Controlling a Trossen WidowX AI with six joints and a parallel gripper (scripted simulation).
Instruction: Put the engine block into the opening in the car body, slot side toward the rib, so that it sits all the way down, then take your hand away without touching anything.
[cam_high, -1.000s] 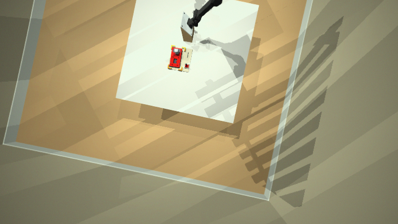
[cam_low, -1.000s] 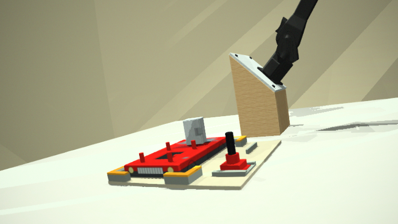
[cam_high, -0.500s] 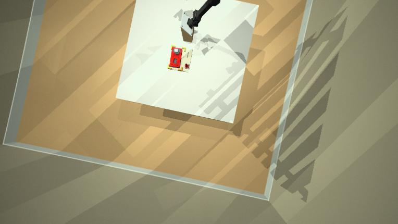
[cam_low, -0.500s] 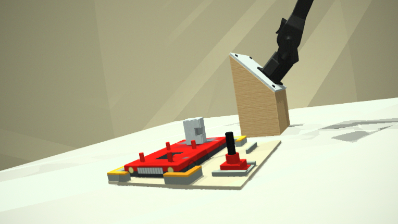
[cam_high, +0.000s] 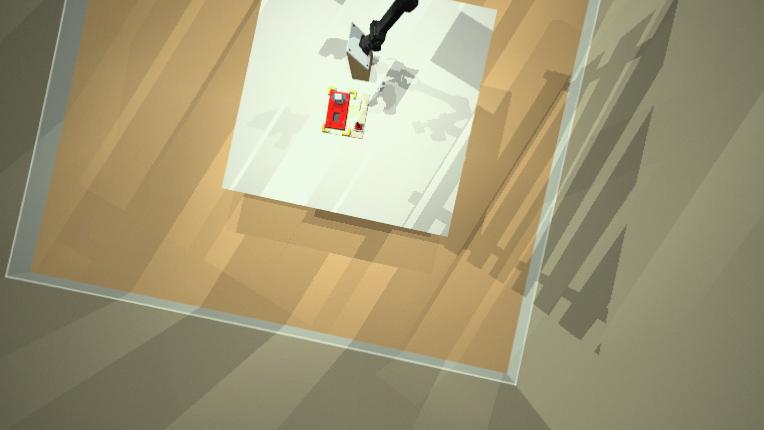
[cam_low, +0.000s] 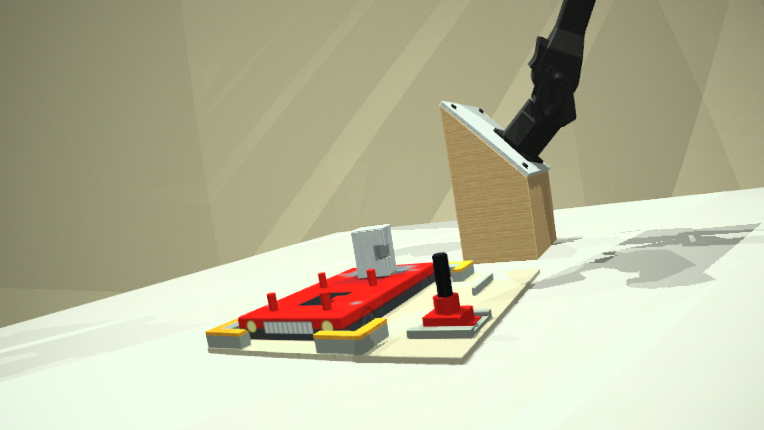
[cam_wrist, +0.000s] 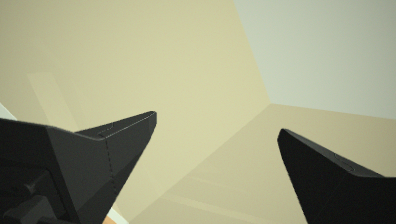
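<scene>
My gripper tip is 68 cm above the grey engine block, 12 cm to the right of it and 11 cm short of it.
</scene>
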